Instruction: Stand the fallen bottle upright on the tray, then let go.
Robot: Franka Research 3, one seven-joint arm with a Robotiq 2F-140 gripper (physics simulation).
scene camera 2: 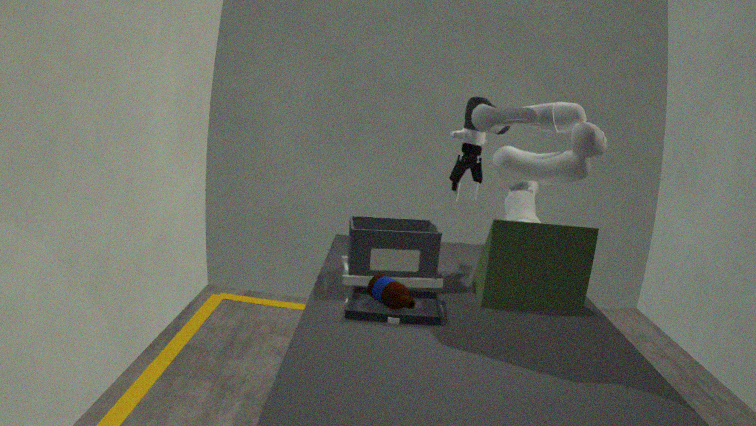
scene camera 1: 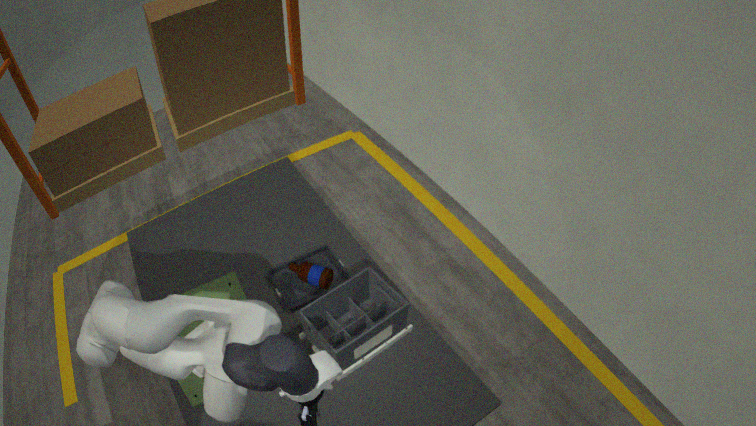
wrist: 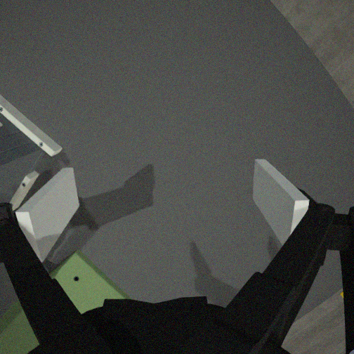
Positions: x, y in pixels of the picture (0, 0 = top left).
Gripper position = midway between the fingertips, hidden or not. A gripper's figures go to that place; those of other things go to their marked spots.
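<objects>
My gripper (scene camera 2: 463, 199) is 186 cm from the lens. A brown bottle (scene camera 2: 384, 289) is 134 cm from the lens, so the brown bottle is nearer to the lens than my gripper, and of the things named here the brown bottle is the nearest to the lens. I also see a pale bar (scene camera 2: 408, 282), which is 154 cm from the lens. The pale bar and the brown bottle, taken at their marked spots, are 22 cm apart.
</objects>
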